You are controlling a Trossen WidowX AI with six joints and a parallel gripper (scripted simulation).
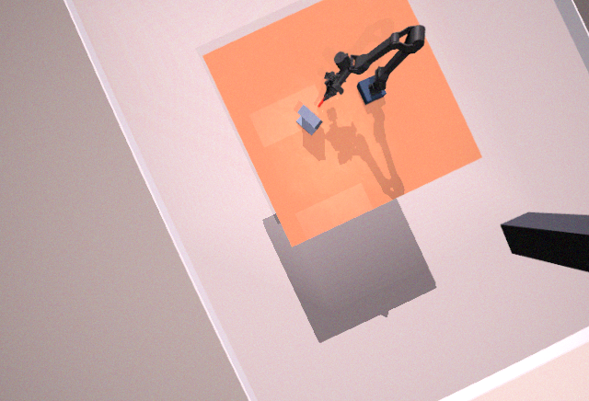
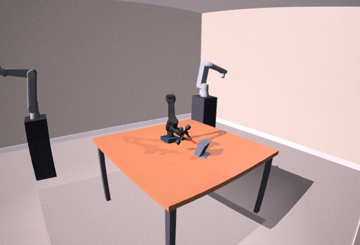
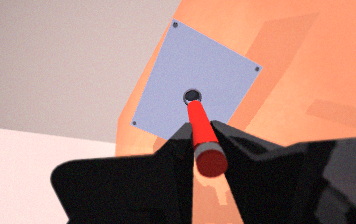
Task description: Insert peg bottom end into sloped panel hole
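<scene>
Now: the sloped panel 9 cm ahead of my gripper tip, 4 cm to the left of it and 4 cm below it. Round my gripper tip: red peg 1 cm to the right, 1 cm behind, 1 cm above.
</scene>
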